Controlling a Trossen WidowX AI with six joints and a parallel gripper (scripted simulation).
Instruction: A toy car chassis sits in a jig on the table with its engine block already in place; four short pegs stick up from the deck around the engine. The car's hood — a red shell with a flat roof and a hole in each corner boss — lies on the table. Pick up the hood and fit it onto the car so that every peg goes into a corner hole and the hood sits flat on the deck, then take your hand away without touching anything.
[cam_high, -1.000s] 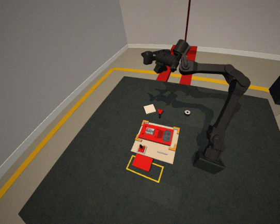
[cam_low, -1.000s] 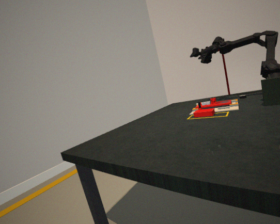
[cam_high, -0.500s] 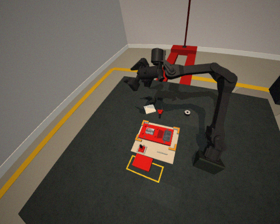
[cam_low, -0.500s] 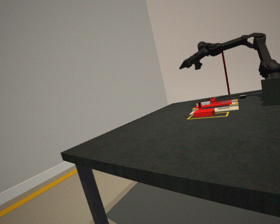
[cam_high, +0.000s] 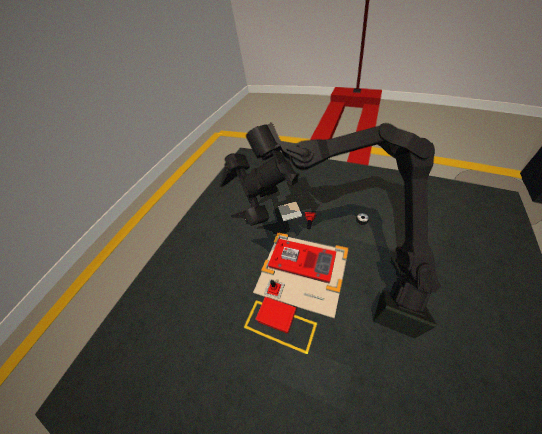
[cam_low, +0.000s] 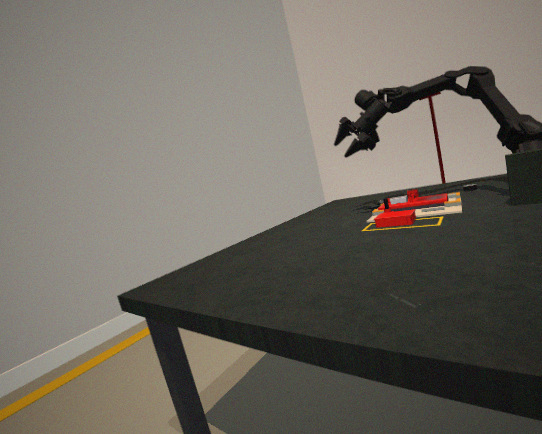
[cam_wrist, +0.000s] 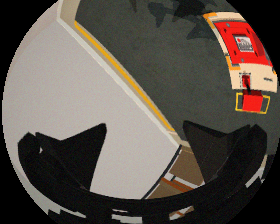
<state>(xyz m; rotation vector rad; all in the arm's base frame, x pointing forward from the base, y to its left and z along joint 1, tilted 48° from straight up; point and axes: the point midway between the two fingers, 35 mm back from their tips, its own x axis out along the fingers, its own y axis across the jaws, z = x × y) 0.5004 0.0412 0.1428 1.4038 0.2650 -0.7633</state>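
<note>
Right now the red hood is 23 cm below my gripper tip, 19 cm behind it and 18 cm to the left of it. From my gripper tip the other things lie so: dark ring (37 cm behind, 24 cm to the right, 23 cm below); then beige jig plate (23 cm below, 21 cm behind, 1 cm to the left); then grey engine block (22 cm below, 17 cm behind, 1 cm to the right).
</note>
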